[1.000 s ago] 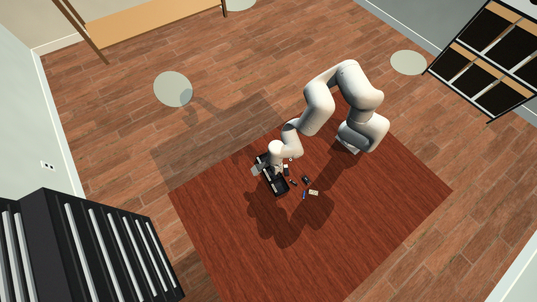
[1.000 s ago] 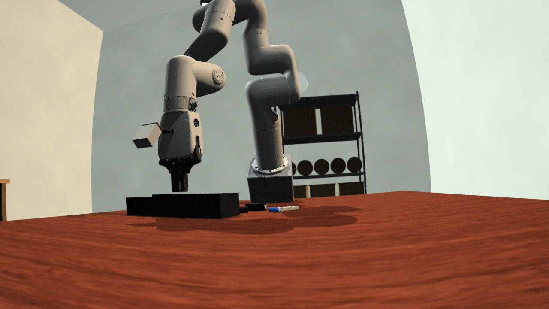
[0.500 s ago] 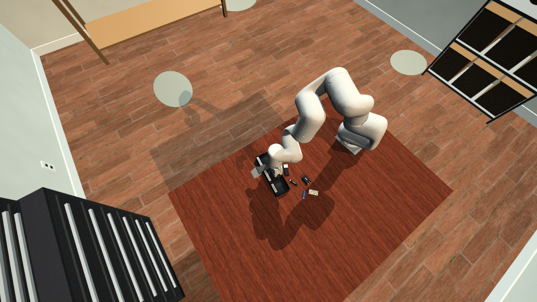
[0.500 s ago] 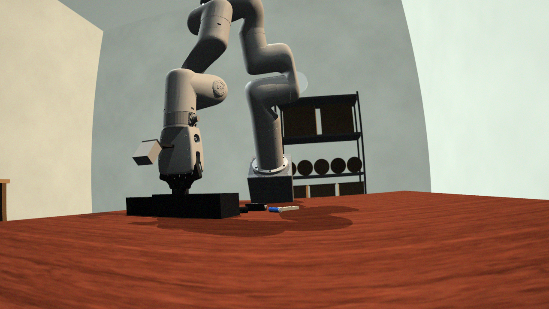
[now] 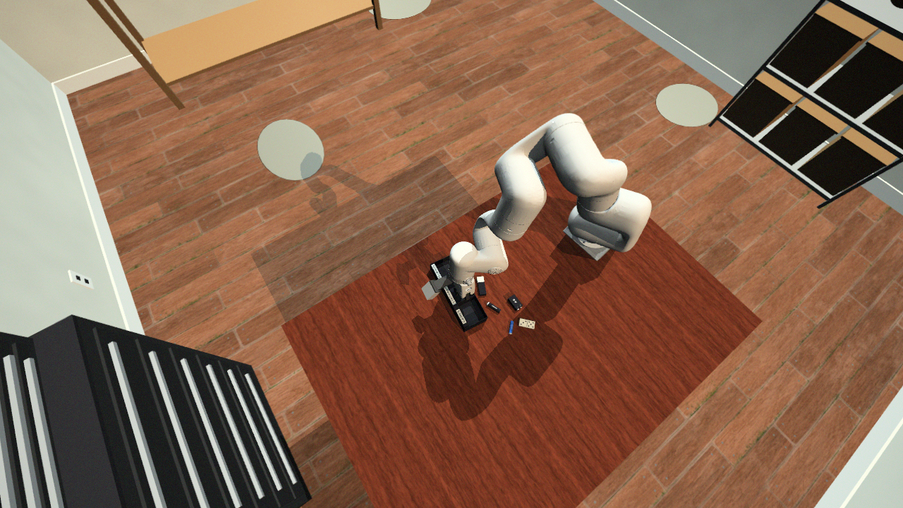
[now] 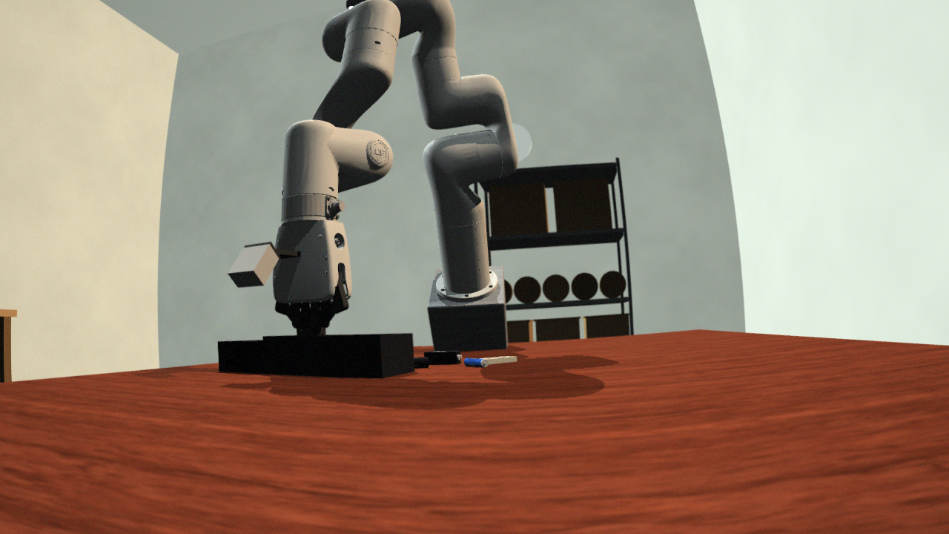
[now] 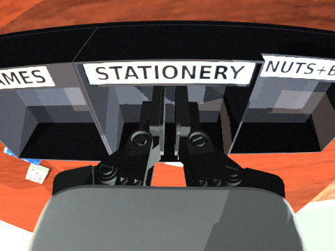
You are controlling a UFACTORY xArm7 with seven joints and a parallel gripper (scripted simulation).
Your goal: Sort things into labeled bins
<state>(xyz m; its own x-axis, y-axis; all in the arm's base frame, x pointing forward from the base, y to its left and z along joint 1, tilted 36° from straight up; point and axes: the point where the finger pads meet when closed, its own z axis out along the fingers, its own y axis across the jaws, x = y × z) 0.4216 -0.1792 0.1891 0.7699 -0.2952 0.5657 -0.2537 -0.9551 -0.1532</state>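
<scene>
My gripper is now 1 cm short of the black bin row and 1 cm above it. The rest, counted from my hand: nut: 14 cm behind, 1 cm to the left, 3 cm below; then black cylindrical battery: 5 cm behind, 12 cm to the left, 3 cm below; then black boxy battery: 11 cm behind, 17 cm to the left, 3 cm below.
</scene>
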